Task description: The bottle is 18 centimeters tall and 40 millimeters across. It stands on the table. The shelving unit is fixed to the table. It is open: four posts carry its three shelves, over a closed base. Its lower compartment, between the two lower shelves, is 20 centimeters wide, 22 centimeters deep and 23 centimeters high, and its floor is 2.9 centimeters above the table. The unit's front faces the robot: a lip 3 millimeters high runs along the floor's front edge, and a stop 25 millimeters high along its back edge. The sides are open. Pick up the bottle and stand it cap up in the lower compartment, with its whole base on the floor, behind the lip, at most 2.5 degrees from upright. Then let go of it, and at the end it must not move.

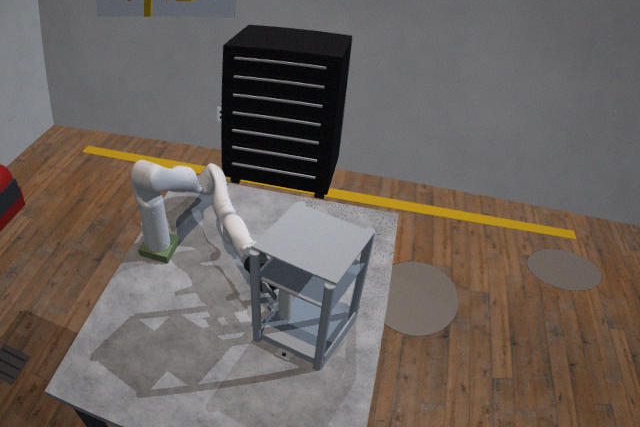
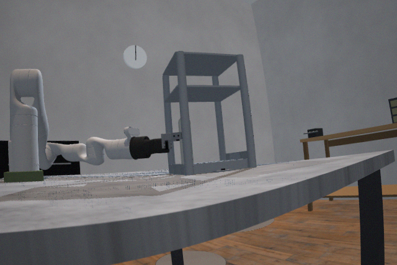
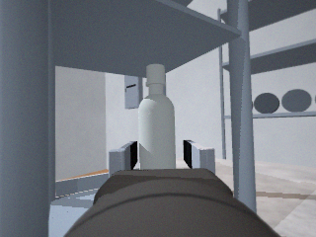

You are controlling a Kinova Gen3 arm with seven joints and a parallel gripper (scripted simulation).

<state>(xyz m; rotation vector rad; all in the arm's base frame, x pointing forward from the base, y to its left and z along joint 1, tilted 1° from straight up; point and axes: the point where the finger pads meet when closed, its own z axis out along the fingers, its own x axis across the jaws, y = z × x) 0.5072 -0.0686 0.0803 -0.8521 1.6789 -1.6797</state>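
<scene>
My hand is 2 cm short of the bottle, 1 cm to the left of it and 3 cm below it. Round my hand: grey shelving unit 9 cm ahead, 2 cm to the right, 6 cm above.
</scene>
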